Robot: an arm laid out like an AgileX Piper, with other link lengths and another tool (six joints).
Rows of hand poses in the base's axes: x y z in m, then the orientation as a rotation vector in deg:
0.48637, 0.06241, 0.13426, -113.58, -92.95, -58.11
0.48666, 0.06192, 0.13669, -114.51, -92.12, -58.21
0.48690, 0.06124, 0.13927, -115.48, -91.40, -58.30
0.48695, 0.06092, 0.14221, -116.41, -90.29, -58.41
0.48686, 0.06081, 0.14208, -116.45, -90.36, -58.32
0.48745, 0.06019, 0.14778, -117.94, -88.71, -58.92
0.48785, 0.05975, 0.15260, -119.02, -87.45, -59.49
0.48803, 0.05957, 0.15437, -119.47, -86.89, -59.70
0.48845, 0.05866, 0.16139, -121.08, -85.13, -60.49
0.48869, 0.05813, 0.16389, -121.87, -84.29, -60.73
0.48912, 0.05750, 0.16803, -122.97, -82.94, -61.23
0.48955, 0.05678, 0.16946, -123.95, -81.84, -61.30
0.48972, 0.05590, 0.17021, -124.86, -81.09, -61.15
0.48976, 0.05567, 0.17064, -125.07, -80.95, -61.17
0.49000, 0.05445, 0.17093, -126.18, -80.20, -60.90
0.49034, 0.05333, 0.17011, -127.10, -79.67, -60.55
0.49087, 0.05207, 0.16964, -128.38, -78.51, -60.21
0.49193, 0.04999, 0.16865, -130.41, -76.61, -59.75
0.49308, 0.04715, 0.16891, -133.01, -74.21, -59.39
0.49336, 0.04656, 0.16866, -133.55, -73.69, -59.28
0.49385, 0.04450, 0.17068, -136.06, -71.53, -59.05
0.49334, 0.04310, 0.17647, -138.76, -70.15, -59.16
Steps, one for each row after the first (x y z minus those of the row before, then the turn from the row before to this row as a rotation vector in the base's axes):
0.00029, -0.00049, 0.00243, -0.01, 0.19, -0.88
0.00024, -0.00068, 0.00258, -0.11, 0.14, -0.87
0.00005, -0.00032, 0.00294, 0.15, 0.29, -0.98
-0.00009, -0.00011, -0.00013, -0.08, 0.03, 0.02
0.00059, -0.00062, 0.00570, 0.21, 0.10, -1.64
0.00040, -0.00044, 0.00482, 0.20, -0.01, -1.25
0.00018, -0.00018, 0.00177, 0.10, 0.03, -0.53
0.00042, -0.00091, 0.00702, 0.18, -0.04, -1.81
0.00024, -0.00053, 0.00250, 0.05, 0.07, -0.84
0.00043, -0.00063, 0.00414, 0.19, 0.04, -1.28
0.00043, -0.00072, 0.00143, 0.05, 0.25, -1.02
0.00017, -0.00088, 0.00075, -0.14, 0.29, -0.79
0.00004, -0.00023, 0.00043, -0.05, 0.02, -0.18
0.00024, -0.00122, 0.00029, -0.29, 0.35, -0.89
0.00034, -0.00112, -0.00082, -0.31, 0.34, -0.67
0.00053, -0.00126, -0.00047, -0.18, 0.50, -1.13
0.00106, -0.00208, -0.00099, -0.27, 0.74, -1.84
0.00115, -0.00284, 0.00026, -0.40, 0.74, -2.40
0.00028, -0.00059, -0.00025, -0.08, 0.18, -0.50
0.00049, -0.00206, 0.00202, -0.54, 0.55, -2.29
-0.00051, -0.00140, 0.00579, -1.15, 0.05, -2.13

